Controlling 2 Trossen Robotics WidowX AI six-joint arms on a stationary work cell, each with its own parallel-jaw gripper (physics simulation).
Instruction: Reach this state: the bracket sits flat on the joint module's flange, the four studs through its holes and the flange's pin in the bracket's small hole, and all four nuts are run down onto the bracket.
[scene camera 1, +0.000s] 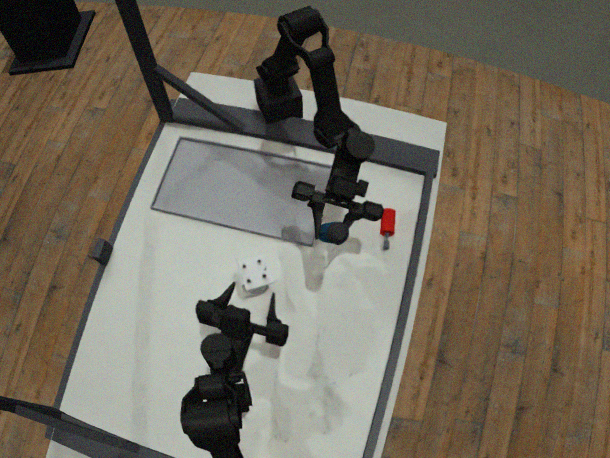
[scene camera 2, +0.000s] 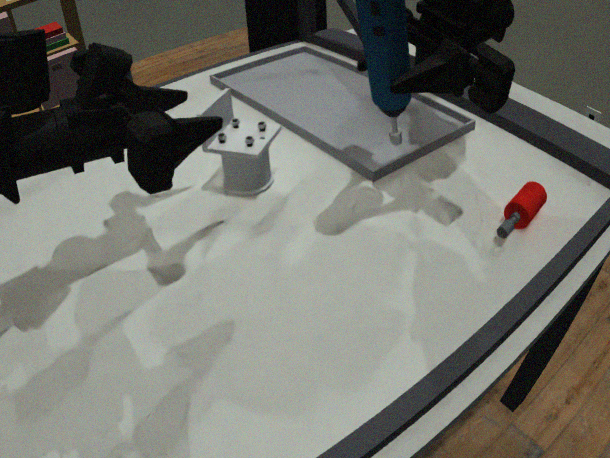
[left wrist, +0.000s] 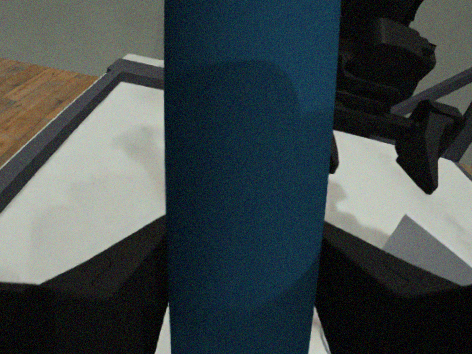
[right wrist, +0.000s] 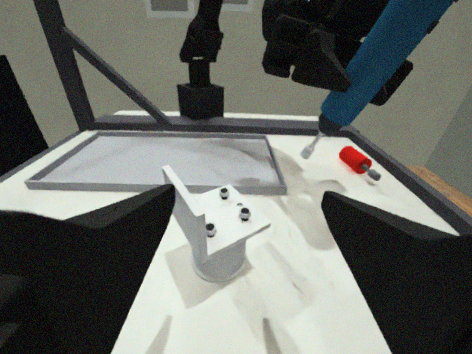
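Where they show: left gripper, fingertip midpoint: (scene camera 1: 327, 242) (scene camera 2: 374, 77) (left wrist: 239, 228) (right wrist: 365, 93); right gripper, fingertip midpoint: (scene camera 1: 254, 288) (scene camera 2: 203, 108) (left wrist: 385, 180) (right wrist: 249, 195); left arm's base at its link origin: (scene camera 1: 277, 87) (right wrist: 199, 85).
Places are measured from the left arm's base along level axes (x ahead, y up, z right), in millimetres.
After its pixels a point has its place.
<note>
The white L-shaped bracket (scene camera 1: 256, 271) {x 443, y -35, z 201 mm} (scene camera 2: 242, 132) {x 437, y -35, z 209 mm} (right wrist: 227, 217) {x 452, y -35, z 201 mm} lies on top of the grey cylindrical joint module (scene camera 2: 246, 172) {x 469, y -68, z 193 mm} (right wrist: 220, 262) {x 469, y -69, z 219 mm}, its wall upright. Four nuts with dark centres show on the bracket in scene camera 2, one being this nut (scene camera 2: 250, 141) {x 465, y -27, z 185 mm}; their exact seating is too small to tell. A small hole shows beside them; a pin in it cannot be made out. My left gripper (scene camera 1: 330, 234) {x 469, y 66, z 49 mm} (left wrist: 239, 228) {x 469, y 66, z 49 mm} is shut on the blue nut driver (scene camera 2: 385, 65) {x 482, y 85, z 37 mm} (right wrist: 385, 60) {x 479, y 96, z 56 mm}, socket down above the tray's corner area. My right gripper (scene camera 1: 253, 290) {x 499, y 30, z 218 mm} (scene camera 2: 204, 107) {x 499, y 30, z 218 mm} (right wrist: 249, 195) {x 499, y 30, z 218 mm} is open and empty, near the bracket.
The shallow grey tray (scene camera 1: 232, 229) {x 297, y -99, z 220 mm} (scene camera 2: 295, 129) {x 319, y -94, z 187 mm} (right wrist: 150, 187) {x 286, y -91, z 235 mm} lies behind the module. A red-handled tool (scene camera 1: 387, 222) {x 424, y -67, z -126 mm} (scene camera 2: 527, 202) {x 436, y -68, z -129 mm} (right wrist: 355, 160) {x 428, y -76, z -110 mm} lies on the table near the side rail (scene camera 1: 410, 280) {x 572, y -81, z -123 mm} (scene camera 2: 450, 372) {x 664, y -81, z -63 mm}. A dark frame post (scene camera 1: 142, 55) {x -83, y 189, z 307 mm} (right wrist: 65, 65) {x -82, y 58, z 305 mm} rises at the far corner.
</note>
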